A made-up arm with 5 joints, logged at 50 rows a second.
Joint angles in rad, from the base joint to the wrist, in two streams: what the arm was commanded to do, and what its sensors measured. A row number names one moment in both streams.
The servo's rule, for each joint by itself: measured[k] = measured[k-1] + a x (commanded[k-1-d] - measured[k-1]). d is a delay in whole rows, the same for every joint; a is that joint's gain. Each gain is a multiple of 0.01, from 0.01 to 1. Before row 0 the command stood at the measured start. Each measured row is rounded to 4 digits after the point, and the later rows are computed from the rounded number. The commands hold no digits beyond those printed.
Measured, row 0: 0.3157, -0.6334, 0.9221, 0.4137, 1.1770
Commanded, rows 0 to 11: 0.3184, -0.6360, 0.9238, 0.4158, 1.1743; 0.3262, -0.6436, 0.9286, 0.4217, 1.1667; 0.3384, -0.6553, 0.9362, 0.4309, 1.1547; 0.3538, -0.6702, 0.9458, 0.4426, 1.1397; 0.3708, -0.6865, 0.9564, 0.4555, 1.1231; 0.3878, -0.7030, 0.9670, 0.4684, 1.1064; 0.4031, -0.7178, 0.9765, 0.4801, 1.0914; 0.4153, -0.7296, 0.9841, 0.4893, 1.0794; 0.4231, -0.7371, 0.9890, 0.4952, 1.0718; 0.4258, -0.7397, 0.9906, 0.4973, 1.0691; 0.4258, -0.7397, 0.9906, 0.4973, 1.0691; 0.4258, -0.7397, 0.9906, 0.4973, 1.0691
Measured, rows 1 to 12: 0.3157, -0.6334, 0.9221, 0.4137, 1.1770; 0.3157, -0.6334, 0.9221, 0.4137, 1.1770; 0.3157, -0.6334, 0.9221, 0.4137, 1.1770; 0.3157, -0.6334, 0.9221, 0.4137, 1.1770; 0.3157, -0.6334, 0.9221, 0.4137, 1.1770; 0.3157, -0.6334, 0.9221, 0.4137, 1.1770; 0.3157, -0.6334, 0.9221, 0.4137, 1.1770; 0.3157, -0.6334, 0.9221, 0.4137, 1.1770; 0.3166, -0.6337, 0.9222, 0.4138, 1.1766; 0.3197, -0.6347, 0.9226, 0.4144, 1.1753; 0.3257, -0.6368, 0.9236, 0.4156, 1.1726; 0.3347, -0.6401, 0.9252, 0.4175, 1.1683
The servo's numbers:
d 8
a 0.32 0.10 0.07 0.07 0.13

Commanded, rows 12 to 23: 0.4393, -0.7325, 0.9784, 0.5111, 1.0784; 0.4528, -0.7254, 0.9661, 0.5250, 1.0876; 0.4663, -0.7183, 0.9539, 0.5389, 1.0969; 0.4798, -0.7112, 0.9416, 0.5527, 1.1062; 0.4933, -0.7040, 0.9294, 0.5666, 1.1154; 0.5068, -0.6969, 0.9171, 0.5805, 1.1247; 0.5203, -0.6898, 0.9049, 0.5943, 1.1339; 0.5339, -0.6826, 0.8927, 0.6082, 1.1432; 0.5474, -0.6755, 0.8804, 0.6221, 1.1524; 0.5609, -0.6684, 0.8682, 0.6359, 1.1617; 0.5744, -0.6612, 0.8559, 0.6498, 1.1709; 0.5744, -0.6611, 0.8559, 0.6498, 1.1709
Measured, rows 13 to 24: 0.3463, -0.6447, 0.9274, 0.4202, 1.1624; 0.3596, -0.6505, 0.9302, 0.4236, 1.1551; 0.3735, -0.6572, 0.9334, 0.4276, 1.1468; 0.3869, -0.6644, 0.9369, 0.4319, 1.1380; 0.3985, -0.6717, 0.9405, 0.4363, 1.1294; 0.4072, -0.6785, 0.9440, 0.4406, 1.1216; 0.4132, -0.6846, 0.9473, 0.4446, 1.1148; 0.4172, -0.6901, 0.9503, 0.4483, 1.1089; 0.4243, -0.6943, 0.9523, 0.4527, 1.1049; 0.4334, -0.6974, 0.9533, 0.4578, 1.1027; 0.4439, -0.6995, 0.9533, 0.4635, 1.1019; 0.4554, -0.7007, 0.9525, 0.4697, 1.1025
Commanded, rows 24 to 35: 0.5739, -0.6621, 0.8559, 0.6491, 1.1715; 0.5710, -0.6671, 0.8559, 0.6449, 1.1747; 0.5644, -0.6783, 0.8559, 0.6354, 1.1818; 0.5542, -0.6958, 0.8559, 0.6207, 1.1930; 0.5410, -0.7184, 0.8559, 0.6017, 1.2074; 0.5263, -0.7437, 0.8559, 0.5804, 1.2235; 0.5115, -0.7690, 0.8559, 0.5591, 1.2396; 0.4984, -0.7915, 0.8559, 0.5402, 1.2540; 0.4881, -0.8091, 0.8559, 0.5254, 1.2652; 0.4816, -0.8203, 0.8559, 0.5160, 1.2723; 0.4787, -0.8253, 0.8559, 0.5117, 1.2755; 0.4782, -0.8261, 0.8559, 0.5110, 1.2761
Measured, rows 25 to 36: 0.4675, -0.7010, 0.9509, 0.4765, 1.1042; 0.4801, -0.7006, 0.9485, 0.4838, 1.1069; 0.4930, -0.6995, 0.9454, 0.4915, 1.1104; 0.5061, -0.6978, 0.9417, 0.4997, 1.1147; 0.5193, -0.6956, 0.9374, 0.5083, 1.1196; 0.5326, -0.6929, 0.9326, 0.5172, 1.1251; 0.5460, -0.6897, 0.9272, 0.5265, 1.1311; 0.5551, -0.6868, 0.9222, 0.5351, 1.1363; 0.5611, -0.6843, 0.9176, 0.5431, 1.1409; 0.5643, -0.6826, 0.9133, 0.5502, 1.1453; 0.5643, -0.6822, 0.9093, 0.5562, 1.1500; 0.5611, -0.6836, 0.9056, 0.5607, 1.1556
